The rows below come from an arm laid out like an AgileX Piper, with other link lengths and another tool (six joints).
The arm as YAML. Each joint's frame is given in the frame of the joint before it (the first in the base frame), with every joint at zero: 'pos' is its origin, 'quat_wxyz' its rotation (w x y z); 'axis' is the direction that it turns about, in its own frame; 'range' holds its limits. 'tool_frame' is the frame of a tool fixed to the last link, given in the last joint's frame.
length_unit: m
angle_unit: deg
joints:
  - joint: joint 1
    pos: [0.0, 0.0, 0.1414]
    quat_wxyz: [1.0, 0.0, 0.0, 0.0]
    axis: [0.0, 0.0, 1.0]
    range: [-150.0, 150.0]
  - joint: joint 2
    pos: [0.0, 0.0, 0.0]
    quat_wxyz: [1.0, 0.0, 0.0, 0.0]
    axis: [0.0, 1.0, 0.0]
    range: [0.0, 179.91]
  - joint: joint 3
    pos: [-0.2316, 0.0, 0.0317]
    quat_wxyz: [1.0, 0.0, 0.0, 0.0]
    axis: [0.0, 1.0, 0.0]
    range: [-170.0, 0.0]
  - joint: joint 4
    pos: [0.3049, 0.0, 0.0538]
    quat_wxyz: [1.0, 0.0, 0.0, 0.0]
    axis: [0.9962, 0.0, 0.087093]
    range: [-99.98, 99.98]
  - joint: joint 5
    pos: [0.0, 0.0, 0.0]
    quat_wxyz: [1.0, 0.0, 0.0, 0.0]
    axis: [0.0, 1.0, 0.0]
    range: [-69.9, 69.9]
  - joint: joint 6
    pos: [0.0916, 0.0, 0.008]
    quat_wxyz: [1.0, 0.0, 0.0, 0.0]
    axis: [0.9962, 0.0, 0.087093]
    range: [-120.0, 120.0]
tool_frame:
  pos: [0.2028, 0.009, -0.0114]
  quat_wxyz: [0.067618, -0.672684, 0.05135, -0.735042]
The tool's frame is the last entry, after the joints.
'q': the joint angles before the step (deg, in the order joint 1, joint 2, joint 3, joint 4, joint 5, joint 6). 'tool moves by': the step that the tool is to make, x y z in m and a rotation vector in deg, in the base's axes. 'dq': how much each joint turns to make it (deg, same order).
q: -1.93, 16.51, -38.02, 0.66, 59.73, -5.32
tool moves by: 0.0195, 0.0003, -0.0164, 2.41, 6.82, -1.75
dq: 0.03, 12.23, -5.19, -0.14, -0.17, 2.88
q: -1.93, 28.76, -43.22, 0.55, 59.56, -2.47
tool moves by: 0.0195, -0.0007, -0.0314, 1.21, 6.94, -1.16
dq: 0.02, 11.27, -2.93, -0.20, -1.37, 1.62
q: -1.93, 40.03, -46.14, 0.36, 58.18, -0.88
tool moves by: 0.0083, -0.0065, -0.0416, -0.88, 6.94, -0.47
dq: -0.04, 8.88, -0.57, -1.35, -1.40, 0.36
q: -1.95, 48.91, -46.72, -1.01, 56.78, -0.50
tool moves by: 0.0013, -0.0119, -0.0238, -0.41, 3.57, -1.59
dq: -1.62, 4.42, 0.11, -0.57, -0.98, -0.01
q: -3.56, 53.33, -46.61, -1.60, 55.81, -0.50
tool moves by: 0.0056, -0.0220, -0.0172, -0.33, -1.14, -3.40
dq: -3.58, 0.49, 3.38, -0.22, -5.04, -0.02
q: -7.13, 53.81, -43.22, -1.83, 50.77, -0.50
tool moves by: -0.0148, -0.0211, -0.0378, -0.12, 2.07, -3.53
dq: -3.75, 0.02, 6.13, -0.47, -4.12, 0.00
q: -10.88, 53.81, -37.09, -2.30, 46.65, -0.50
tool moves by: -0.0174, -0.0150, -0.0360, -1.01, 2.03, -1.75
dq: -2.34, 0.00, 6.05, -1.53, -4.28, 0.02
